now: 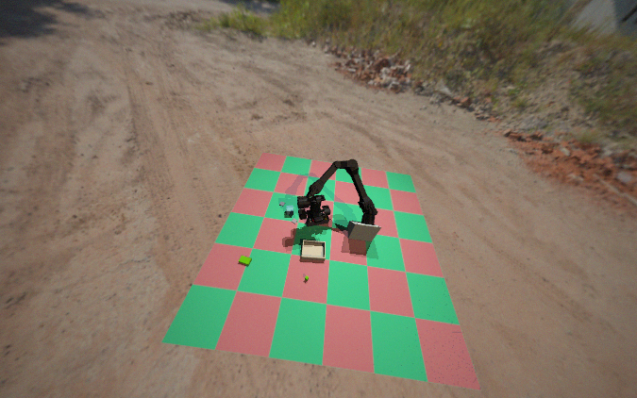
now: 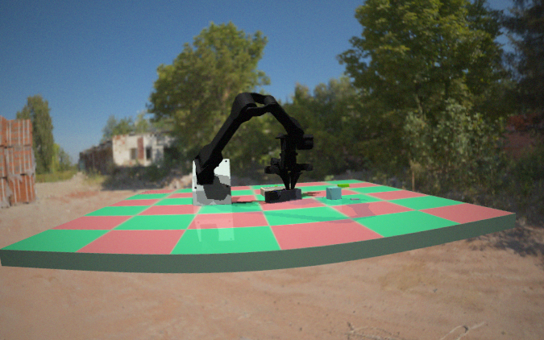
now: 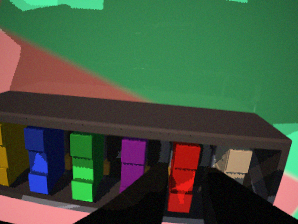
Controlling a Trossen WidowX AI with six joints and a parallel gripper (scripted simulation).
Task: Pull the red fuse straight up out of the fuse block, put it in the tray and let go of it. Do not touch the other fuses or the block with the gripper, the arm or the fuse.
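Now: the red fuse 1 cm below my gripper tip. Also, from my gripper tip: purple fuse 2 cm behind, 1 cm to the right, 1 cm below; then blue fuse 6 cm behind, 2 cm to the right, 1 cm below; then green fuse 4 cm behind, 2 cm to the right, 1 cm below.
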